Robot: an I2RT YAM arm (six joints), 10 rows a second.
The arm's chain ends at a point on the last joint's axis. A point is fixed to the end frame.
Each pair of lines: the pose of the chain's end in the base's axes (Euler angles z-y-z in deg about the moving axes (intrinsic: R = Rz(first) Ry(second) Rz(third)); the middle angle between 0 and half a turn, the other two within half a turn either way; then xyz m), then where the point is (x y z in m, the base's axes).
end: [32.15 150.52 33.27 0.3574 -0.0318 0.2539]
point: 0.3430 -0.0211 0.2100
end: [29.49 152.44 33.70 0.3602 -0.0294 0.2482]
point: 0.3450 -0.0186 0.2046
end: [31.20 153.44 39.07 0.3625 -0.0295 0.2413]
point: 0.3464 -0.0166 0.1986
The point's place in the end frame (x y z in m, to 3 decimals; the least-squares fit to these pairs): 0.032 -0.001 0.035
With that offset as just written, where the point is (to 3 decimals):
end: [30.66 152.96 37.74 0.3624 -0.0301 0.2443]
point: 0.347 -0.018 0.201
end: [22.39 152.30 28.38 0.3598 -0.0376 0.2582]
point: 0.346 -0.028 0.214
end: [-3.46 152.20 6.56 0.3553 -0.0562 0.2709]
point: 0.344 -0.053 0.225
